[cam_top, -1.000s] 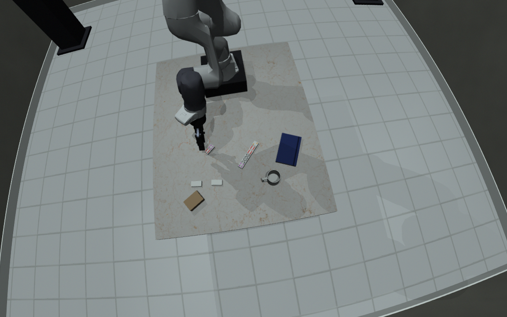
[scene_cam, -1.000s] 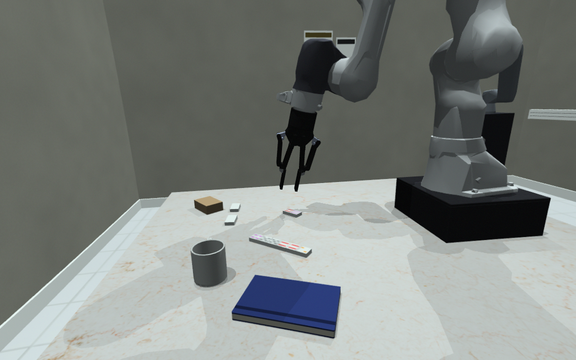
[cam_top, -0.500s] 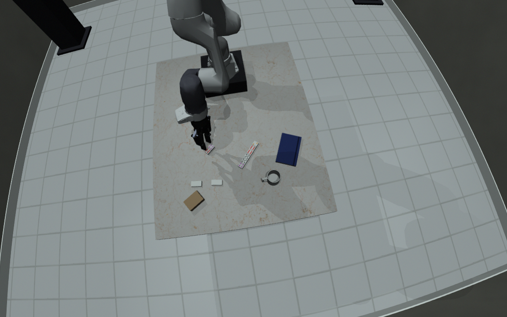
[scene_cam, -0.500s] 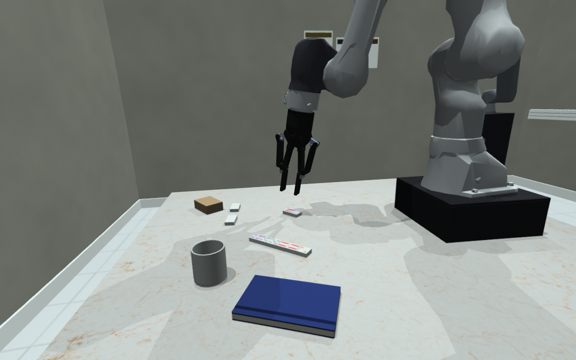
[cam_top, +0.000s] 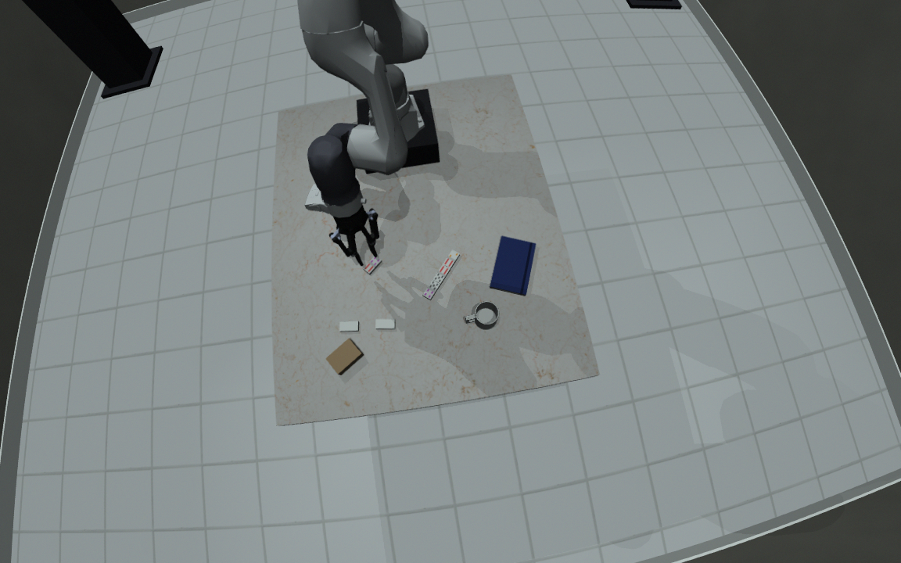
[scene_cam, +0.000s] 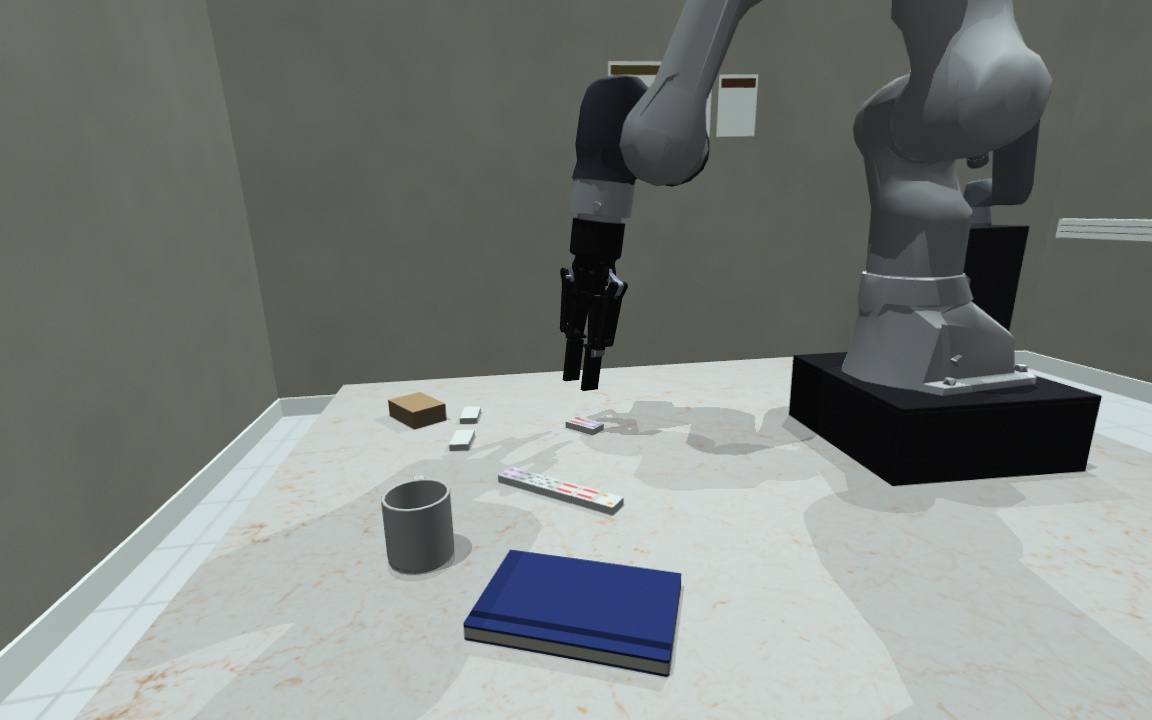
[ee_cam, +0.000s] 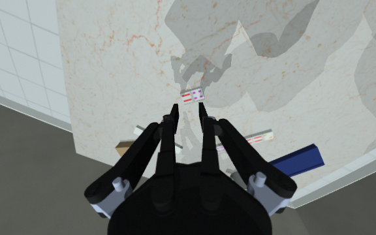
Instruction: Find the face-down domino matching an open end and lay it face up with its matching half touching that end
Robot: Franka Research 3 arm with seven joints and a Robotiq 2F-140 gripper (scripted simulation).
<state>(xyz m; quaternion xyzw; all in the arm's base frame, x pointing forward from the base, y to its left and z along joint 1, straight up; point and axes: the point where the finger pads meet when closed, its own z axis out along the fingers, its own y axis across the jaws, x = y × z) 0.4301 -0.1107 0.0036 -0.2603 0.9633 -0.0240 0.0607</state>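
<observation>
The white domino lies 10 cm below my hand. Round my hand: grey mug 31 cm to the left, 20 cm ahead, 7 cm below; blue book 42 cm to the left, 10 cm below, 5 cm ahead; brown block 27 cm ahead, 9 cm to the right, 9 cm below.
</observation>
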